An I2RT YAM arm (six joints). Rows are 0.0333 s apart.
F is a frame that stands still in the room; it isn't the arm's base.
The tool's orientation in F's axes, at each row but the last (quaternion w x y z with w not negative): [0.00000 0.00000 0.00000 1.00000]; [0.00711 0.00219 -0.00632 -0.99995]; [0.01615 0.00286 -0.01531 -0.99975]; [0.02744 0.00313 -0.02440 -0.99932]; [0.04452 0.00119 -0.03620 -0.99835]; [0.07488 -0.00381 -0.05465 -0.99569]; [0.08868 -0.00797 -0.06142 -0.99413]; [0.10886 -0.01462 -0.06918 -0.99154]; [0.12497 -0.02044 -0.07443 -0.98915]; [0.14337 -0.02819 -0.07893 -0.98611]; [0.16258 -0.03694 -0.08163 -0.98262]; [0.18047 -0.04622 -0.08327 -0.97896]
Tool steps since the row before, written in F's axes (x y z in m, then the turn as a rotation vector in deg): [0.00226 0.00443 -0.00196 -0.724 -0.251 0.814]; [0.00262 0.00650 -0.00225 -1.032 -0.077 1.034]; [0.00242 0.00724 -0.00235 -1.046 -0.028 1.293]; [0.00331 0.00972 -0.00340 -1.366 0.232 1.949]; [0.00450 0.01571 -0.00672 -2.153 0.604 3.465]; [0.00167 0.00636 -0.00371 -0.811 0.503 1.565]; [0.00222 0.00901 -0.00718 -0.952 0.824 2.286]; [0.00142 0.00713 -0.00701 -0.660 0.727 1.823]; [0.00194 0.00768 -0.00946 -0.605 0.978 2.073]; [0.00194 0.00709 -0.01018 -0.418 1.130 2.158]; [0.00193 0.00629 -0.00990 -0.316 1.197 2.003]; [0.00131 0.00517 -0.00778 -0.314 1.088 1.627]
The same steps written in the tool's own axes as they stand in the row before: [-0.00226 -0.00443 -0.00196 0.724 0.251 0.814]; [-0.00270 -0.00649 -0.00218 1.029 0.075 1.038]; [-0.00264 -0.00723 -0.00214 1.040 0.034 1.298]; [-0.00382 -0.00968 -0.00295 1.342 -0.211 1.968]; [-0.00589 -0.01569 -0.00559 2.094 -0.540 3.512]; [-0.00266 -0.00640 -0.00299 0.752 -0.446 1.611]; [-0.00396 -0.00927 -0.00600 0.854 -0.698 2.366]; [-0.00322 -0.00752 -0.00592 0.569 -0.602 1.898]; [-0.00431 -0.00821 -0.00813 0.469 -0.793 2.184]; [-0.00463 -0.00766 -0.00881 0.254 -0.871 2.299]; [-0.00478 -0.00671 -0.00857 0.122 -0.923 2.163]; [-0.00394 -0.00543 -0.00663 0.112 -0.877 1.774]
